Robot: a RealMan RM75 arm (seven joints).
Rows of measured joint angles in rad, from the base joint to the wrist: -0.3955 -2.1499 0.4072 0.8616 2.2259 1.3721 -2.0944; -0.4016 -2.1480 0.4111 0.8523 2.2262 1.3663 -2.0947; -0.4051 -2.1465 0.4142 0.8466 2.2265 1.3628 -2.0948; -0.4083 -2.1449 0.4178 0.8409 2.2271 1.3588 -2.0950; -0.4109 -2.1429 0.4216 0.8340 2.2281 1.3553 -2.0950; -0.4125 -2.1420 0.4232 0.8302 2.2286 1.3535 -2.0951; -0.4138 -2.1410 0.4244 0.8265 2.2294 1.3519 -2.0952; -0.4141 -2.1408 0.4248 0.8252 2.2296 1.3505 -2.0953; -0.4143 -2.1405 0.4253 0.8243 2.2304 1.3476 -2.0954; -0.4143 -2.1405 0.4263 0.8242 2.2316 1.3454 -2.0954; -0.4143 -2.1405 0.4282 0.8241 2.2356 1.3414 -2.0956; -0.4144 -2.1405 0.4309 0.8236 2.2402 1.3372 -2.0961; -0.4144 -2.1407 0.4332 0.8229 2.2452 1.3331 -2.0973; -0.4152 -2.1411 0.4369 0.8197 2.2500 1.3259 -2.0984; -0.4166 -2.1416 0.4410 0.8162 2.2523 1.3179 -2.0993; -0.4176 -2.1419 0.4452 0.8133 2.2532 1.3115 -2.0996; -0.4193 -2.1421 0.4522 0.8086 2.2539 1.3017 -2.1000; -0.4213 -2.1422 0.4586 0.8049 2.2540 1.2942 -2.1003; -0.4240 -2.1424 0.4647 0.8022 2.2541 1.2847 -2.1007; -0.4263 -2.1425 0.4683 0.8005 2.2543 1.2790 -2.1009; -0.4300 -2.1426 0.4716 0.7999 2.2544 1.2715 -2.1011; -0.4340 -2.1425 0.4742 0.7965 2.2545 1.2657 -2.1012
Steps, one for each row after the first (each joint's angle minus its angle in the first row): -0.0061 0.0019 0.0039 -0.0093 0.0003 -0.0058 -0.0003; -0.0096 0.0034 0.0070 -0.0150 0.0006 -0.0093 -0.0004; -0.0128 0.0050 0.0106 -0.0207 0.0012 -0.0133 -0.0006; -0.0154 0.0070 0.0144 -0.0276 0.0022 -0.0168 -0.0006; -0.0170 0.0079 0.0160 -0.0314 0.0027 -0.0186 -0.0007; -0.0183 0.0089 0.0172 -0.0351 0.0035 -0.0202 -0.0008; -0.0186 0.0091 0.0176 -0.0364 0.0037 -0.0216 -0.0009; -0.0188 0.0094 0.0181 -0.0373 0.0045 -0.0245 -0.0010; -0.0188 0.0094 0.0191 -0.0374 0.0057 -0.0267 -0.0010; -0.0188 0.0094 0.0210 -0.0375 0.0097 -0.0307 -0.0012; -0.0189 0.0094 0.0237 -0.0380 0.0143 -0.0349 -0.0017; -0.0189 0.0092 0.0260 -0.0387 0.0193 -0.0390 -0.0029; -0.0197 0.0088 0.0297 -0.0419 0.0241 -0.0462 -0.0040; -0.0211 0.0083 0.0338 -0.0454 0.0264 -0.0542 -0.0049; -0.0221 0.0080 0.0380 -0.0483 0.0273 -0.0606 -0.0052; -0.0238 0.0078 0.0450 -0.0530 0.0280 -0.0704 -0.0056; -0.0258 0.0077 0.0514 -0.0567 0.0281 -0.0779 -0.0059; -0.0285 0.0075 0.0575 -0.0594 0.0282 -0.0874 -0.0063; -0.0308 0.0074 0.0611 -0.0611 0.0284 -0.0931 -0.0065; -0.0345 0.0073 0.0644 -0.0617 0.0285 -0.1006 -0.0067; -0.0385 0.0074 0.0670 -0.0651 0.0286 -0.1064 -0.0068
